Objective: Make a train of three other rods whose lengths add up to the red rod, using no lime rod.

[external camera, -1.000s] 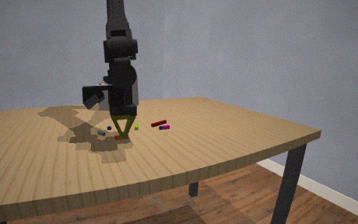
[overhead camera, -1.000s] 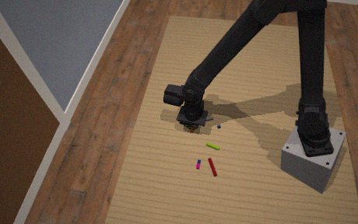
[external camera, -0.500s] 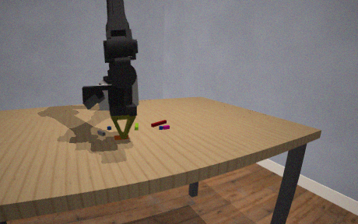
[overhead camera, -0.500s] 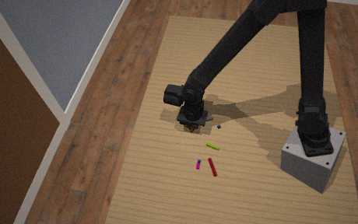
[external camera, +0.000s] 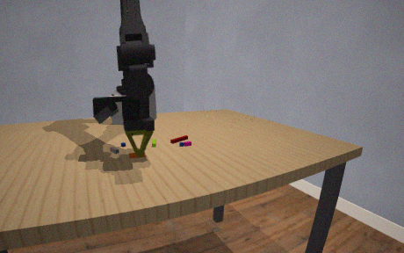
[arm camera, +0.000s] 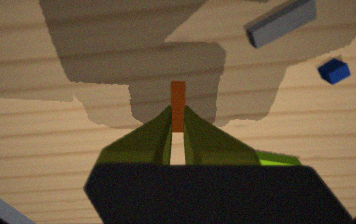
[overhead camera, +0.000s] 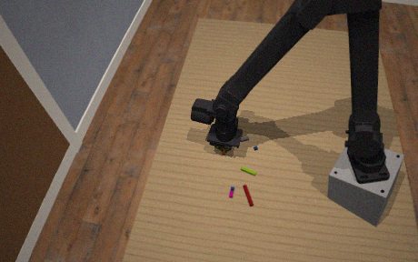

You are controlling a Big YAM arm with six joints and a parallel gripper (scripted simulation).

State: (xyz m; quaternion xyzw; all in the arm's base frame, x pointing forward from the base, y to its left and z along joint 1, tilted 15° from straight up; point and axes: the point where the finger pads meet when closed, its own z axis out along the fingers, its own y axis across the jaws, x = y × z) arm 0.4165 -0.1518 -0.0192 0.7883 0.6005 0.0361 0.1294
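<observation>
The magenta rod lies 10 mm behind my hand, 160 mm to the left of it and 10 mm below it. From my hand the other things lie so: orange rod (10 mm to the right, 10 mm below); then lime rod (70 mm behind, 80 mm to the left, 10 mm below); then grey rod (70 mm behind, 40 mm to the right, 10 mm below).
</observation>
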